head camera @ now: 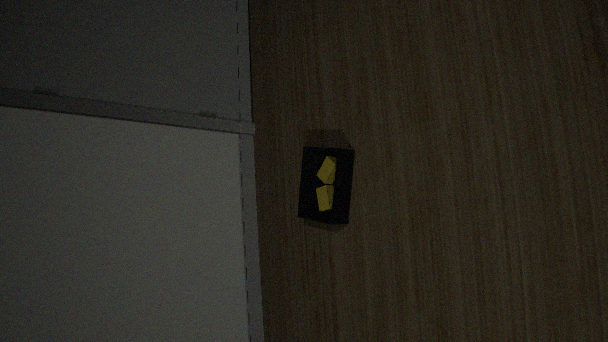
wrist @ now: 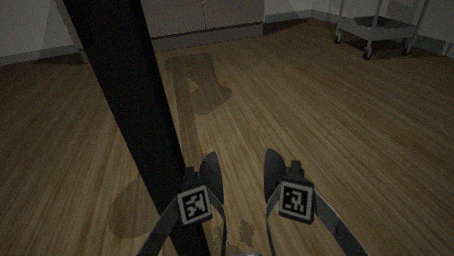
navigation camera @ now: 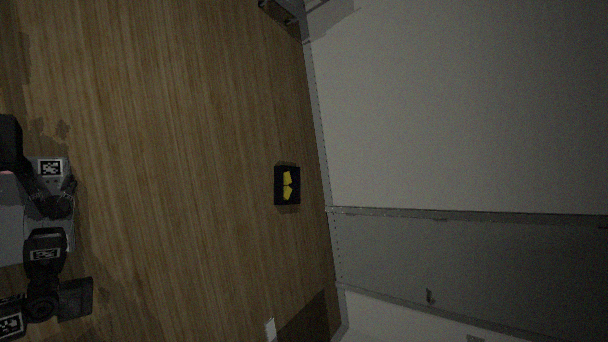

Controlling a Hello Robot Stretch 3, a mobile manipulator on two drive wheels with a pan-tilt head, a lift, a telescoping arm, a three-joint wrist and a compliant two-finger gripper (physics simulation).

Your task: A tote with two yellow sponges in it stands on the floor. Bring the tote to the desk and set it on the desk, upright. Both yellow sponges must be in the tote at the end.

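Places are measured from the robot's base along level axes (x ahead, y left, z up), in millimetres.
Pixels of known places: gripper, fingertip midpoint: (wrist: 242,168) (navigation camera: 54,175); robot's base, origin of the base link: (navigation camera: 54,204).
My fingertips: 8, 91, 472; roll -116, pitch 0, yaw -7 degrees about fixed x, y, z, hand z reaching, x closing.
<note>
For each thing: its top centre in the pictures, then the offset to it from my fingertips, as dx, dy, dz. "*": a spot on its surface instead.
- tote, middle of its top: (head camera: 316,184) (navigation camera: 292,185) +1260, -129, -372
- wheeled cart, surface spot: (wrist: 392,33) * +1266, +1305, -305
The tote (head camera: 341,200) (navigation camera: 295,186) is a small dark box. It stands upright on the floor near the wall, right of centre in the head view and near the middle of the navigation view. Two yellow sponges lie inside it: one sponge (head camera: 327,170) (navigation camera: 287,177) and another sponge (head camera: 325,198) (navigation camera: 287,193), end to end. My gripper (wrist: 242,168) is open, with floor showing between its fingers; it is well away from the tote. A pale foot (navigation camera: 270,330), which looks like the desk's, shows at the bottom of the navigation view; the desk top does not show.
A grey door (head camera: 125,50) (navigation camera: 450,255) is set in the pale wall (head camera: 120,225) (navigation camera: 460,100) beside the tote. In the wrist view, a wheeled cart (wrist: 392,33) stands at the upper right, a low cabinet (wrist: 230,15) at the back, and the robot's dark mast (wrist: 117,75) crosses the left.
</note>
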